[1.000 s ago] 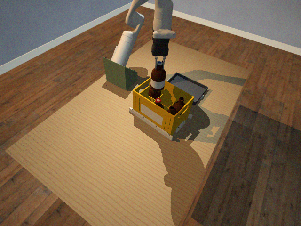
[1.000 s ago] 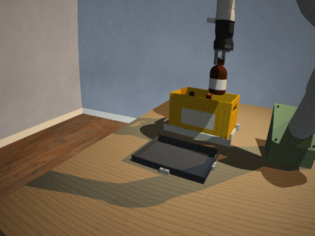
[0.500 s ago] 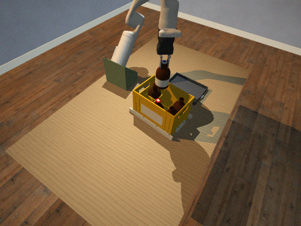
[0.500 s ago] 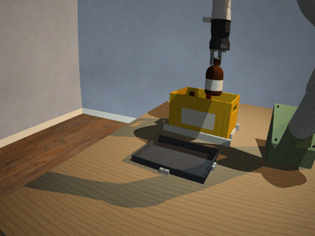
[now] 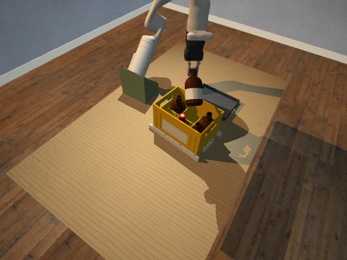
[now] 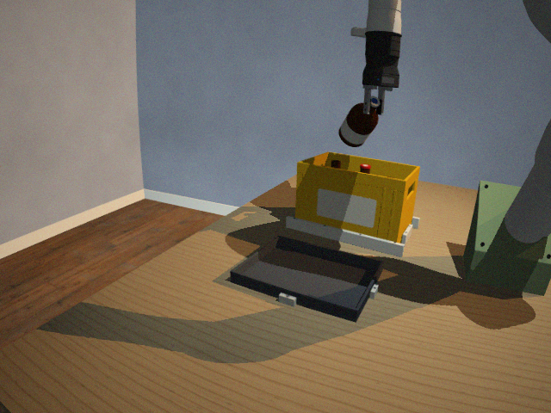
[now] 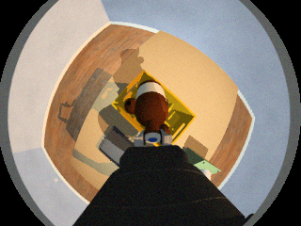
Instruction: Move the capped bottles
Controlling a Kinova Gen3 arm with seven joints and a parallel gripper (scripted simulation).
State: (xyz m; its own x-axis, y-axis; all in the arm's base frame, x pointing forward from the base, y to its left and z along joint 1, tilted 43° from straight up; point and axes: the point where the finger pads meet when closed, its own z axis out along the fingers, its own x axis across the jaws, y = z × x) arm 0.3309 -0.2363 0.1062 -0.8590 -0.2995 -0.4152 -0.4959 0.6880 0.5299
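Now: the white-label bottle 3 cm ahead of my hand, 5 cm to the right of it and 4 cm below it. Also, from my hand: yellow crate (2 cm ahead, 6 cm to the right, 24 cm below); then dark tray (8 cm ahead, 23 cm to the left, 31 cm below).
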